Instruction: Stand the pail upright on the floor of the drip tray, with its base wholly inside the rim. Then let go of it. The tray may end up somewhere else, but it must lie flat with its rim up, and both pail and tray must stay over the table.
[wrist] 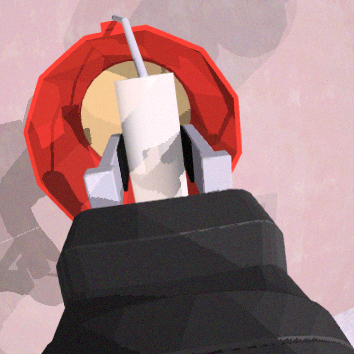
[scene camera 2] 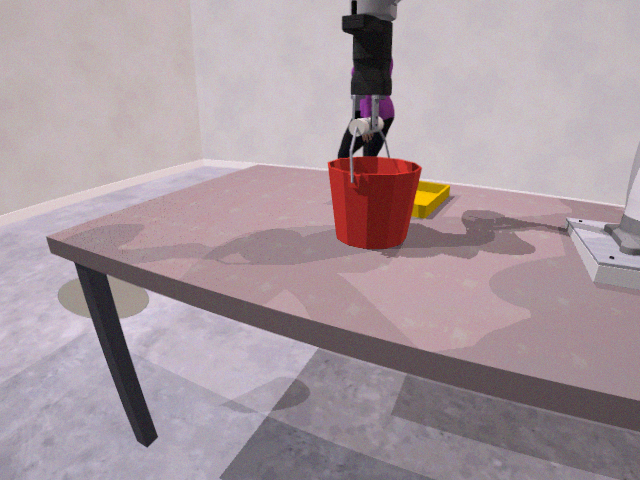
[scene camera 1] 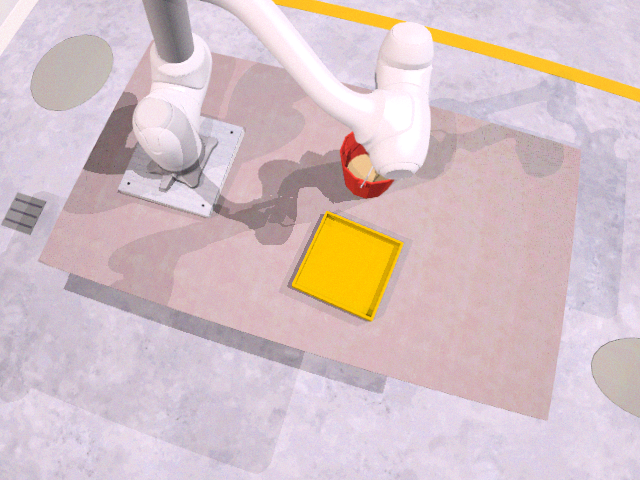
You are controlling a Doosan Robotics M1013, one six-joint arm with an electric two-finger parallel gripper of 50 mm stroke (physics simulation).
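Frame: origin at the arm's base, x ahead, y left, z up, level; metres.
Where they show: gripper, fingertip midpoint: [wrist: 153, 146] [scene camera 2: 365, 129]; arm's base, origin of the base link: [scene camera 1: 183, 156].
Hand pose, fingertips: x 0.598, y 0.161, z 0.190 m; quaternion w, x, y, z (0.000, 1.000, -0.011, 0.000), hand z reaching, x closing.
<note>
Things, the pixels of their top centre, and the offset from my fingertips. Level surfaces: height alone.
- white cylindrical grip, middle of its top: [wrist: 157, 177] [scene camera 2: 367, 117] 0.000 m ahead, 0.011 m right, 0.022 m up
- yellow drip tray, middle of its top: [scene camera 1: 348, 263] [scene camera 2: 396, 187] 0.021 m ahead, 0.313 m right, 0.192 m down
- table, its level: 0.225 m down
The red pail [scene camera 1: 368, 187] [scene camera 2: 372, 211] [wrist: 212, 75] stands upright on the table, with its wire bail raised and a tan disc showing inside. My gripper [scene camera 2: 366, 125] [wrist: 153, 146] is shut on the white cylindrical grip [scene camera 2: 358, 127] [wrist: 145, 100] of the bail, one finger on each side of it, above the pail's opening. In scene camera 1 the arm hides the gripper and part of the pail. The yellow drip tray [scene camera 1: 346, 266] [scene camera 2: 421, 210] lies flat with its rim up, apart from the pail. The pail partly hides it in scene camera 2.
The table [scene camera 1: 465, 289] [scene camera 2: 289, 310] carries the arm's pale base plate [scene camera 1: 221, 160] [scene camera 2: 589, 245], to the left of pail and tray in scene camera 1. A person in purple [scene camera 2: 385, 109] shows behind the gripper in scene camera 2, beyond the table.
</note>
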